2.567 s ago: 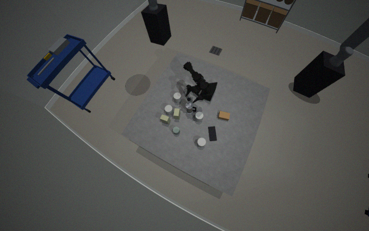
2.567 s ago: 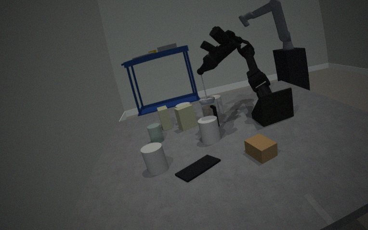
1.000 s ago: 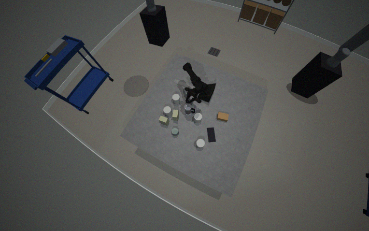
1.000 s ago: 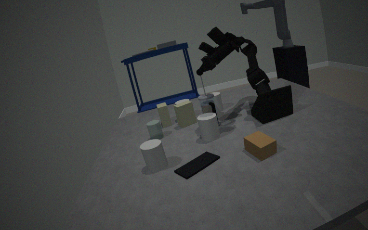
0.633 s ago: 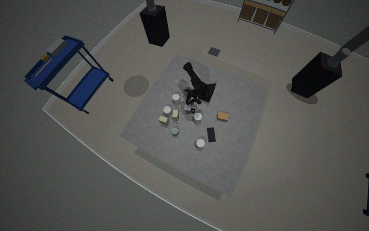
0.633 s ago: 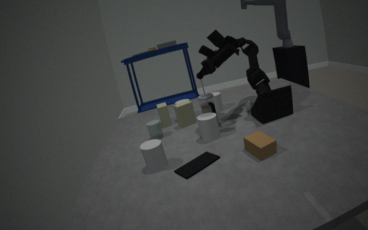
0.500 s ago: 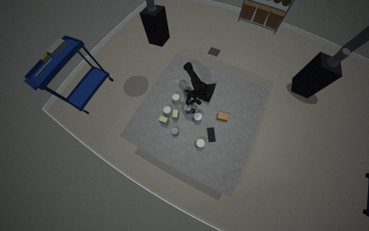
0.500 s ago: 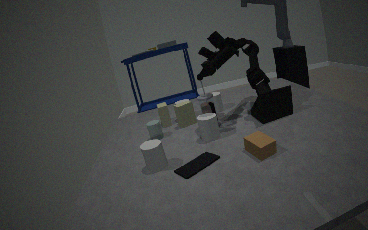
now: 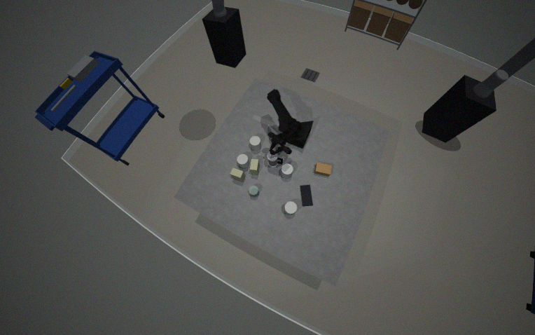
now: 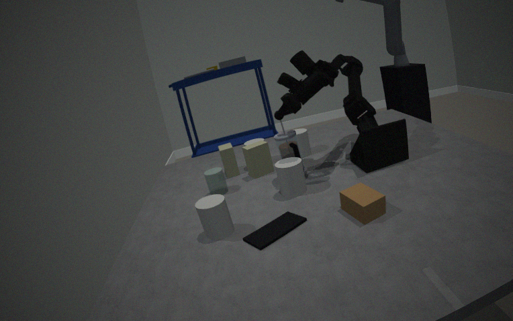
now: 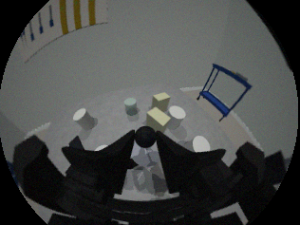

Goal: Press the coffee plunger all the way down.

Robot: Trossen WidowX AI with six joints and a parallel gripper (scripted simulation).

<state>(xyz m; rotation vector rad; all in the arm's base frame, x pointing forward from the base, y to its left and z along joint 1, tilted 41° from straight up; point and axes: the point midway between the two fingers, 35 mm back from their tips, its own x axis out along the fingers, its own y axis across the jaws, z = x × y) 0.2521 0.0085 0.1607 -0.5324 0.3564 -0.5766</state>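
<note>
My gripper tip is now 11 cm above the coffee press, 2 cm to the right of it and 2 cm past it. Round my gripper tip: flat black slab: 32 cm to the left, 21 cm below, 11 cm ahead; then pale green cylinder: 25 cm ahead, 17 cm below, 2 cm to the right; then orange box: 36 cm to the left, 19 cm below, 11 cm behind.
</note>
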